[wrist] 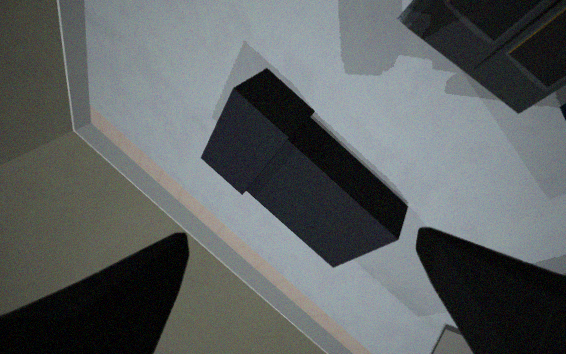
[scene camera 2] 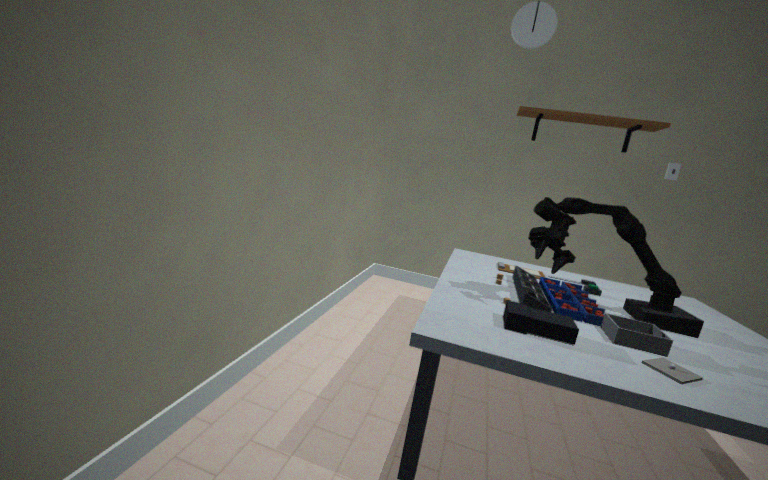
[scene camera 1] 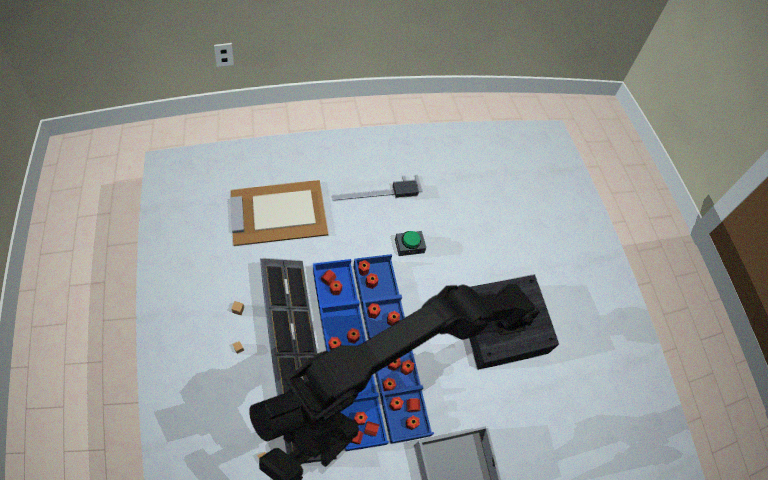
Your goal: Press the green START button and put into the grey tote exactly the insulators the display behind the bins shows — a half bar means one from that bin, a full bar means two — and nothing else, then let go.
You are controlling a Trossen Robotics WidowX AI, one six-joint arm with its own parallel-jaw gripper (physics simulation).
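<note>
My gripper point(scene camera 2: 547, 264) point(wrist: 303, 241) is open and empty, high above the table; the arm partly hides it in scene camera 1. The green START button point(scene camera 1: 411, 238) point(scene camera 2: 592, 286) stands apart from it. Blue bins point(scene camera 1: 339, 319) point(scene camera 2: 572, 315) in two columns hold red insulators point(scene camera 1: 335, 286) point(scene camera 1: 372, 280), some upright and some lying; the arm covers part of the bins. The dark display point(scene camera 1: 290, 308) point(scene camera 2: 529, 291) point(wrist: 515, 95) is partly hidden, and its visible windows look dark with thin yellowish edges. The grey tote point(scene camera 1: 489, 452) point(scene camera 2: 640, 337) shows no insulator in its visible part.
A black stepped block point(scene camera 2: 540, 323) point(wrist: 320, 190) stands beside the display's end, below the gripper's view. Small tan cubes point(scene camera 1: 237, 307) point(scene camera 1: 237, 346) lie behind the display. A clipboard point(scene camera 1: 283, 209) and a dark-headed tool point(scene camera 1: 405, 188) lie past the bins. A thin plate point(scene camera 2: 672, 370) lies near the tote.
</note>
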